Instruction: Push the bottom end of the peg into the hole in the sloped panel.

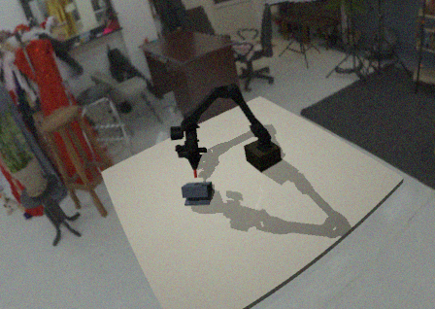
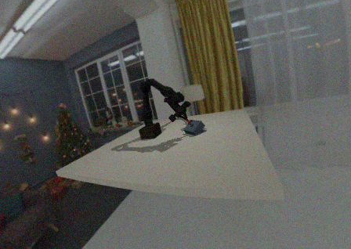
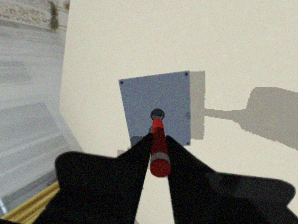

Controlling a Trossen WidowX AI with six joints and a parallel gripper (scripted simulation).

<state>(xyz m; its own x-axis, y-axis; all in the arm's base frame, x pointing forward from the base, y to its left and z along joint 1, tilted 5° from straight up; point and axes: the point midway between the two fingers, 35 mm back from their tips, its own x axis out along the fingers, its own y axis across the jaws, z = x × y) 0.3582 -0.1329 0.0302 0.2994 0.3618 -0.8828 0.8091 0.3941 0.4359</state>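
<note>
Now: gripper tip 4 cm short of the sloped panel, 4 cm to the right of it and 9 cm above it. Round my gripper tip: round red peg 1 cm behind, 1 cm to the right, 1 cm above.
</note>
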